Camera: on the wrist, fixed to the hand. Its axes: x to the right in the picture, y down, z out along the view.
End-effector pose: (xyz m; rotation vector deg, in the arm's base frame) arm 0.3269 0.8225 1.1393 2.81 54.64 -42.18
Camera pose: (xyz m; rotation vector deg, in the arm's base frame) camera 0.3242 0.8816 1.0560 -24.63 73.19 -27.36
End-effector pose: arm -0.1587 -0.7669 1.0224 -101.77 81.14 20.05
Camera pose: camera -0.2279 -0.8421 1.0206 -133.35 84.11 38.50
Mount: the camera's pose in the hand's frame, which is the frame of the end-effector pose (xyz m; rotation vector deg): 0.0294 0.0660 -0.0723 -33.07 8.20 -2.42
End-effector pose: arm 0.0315 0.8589 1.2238 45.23 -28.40 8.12
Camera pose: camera 0.0643 0.9548 1.2373 12.73 -20.42 0.65
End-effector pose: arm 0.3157 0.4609 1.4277 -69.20 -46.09 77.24
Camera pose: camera 0.3698 0.4659 1.3411 -97.36 -65.98 57.59
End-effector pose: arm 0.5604 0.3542 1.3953 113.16 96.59 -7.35
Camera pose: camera 0.6096 0.4079 1.4670 88.22 92.66 25.61
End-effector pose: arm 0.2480 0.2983 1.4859 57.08 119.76 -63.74
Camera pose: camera 0.2757 0.3955 1.4707 43.59 134.83 -23.41
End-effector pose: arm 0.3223 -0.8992 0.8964 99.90 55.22 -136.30
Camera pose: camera 0.3979 -0.9070 0.8280 95.84 87.36 -100.16
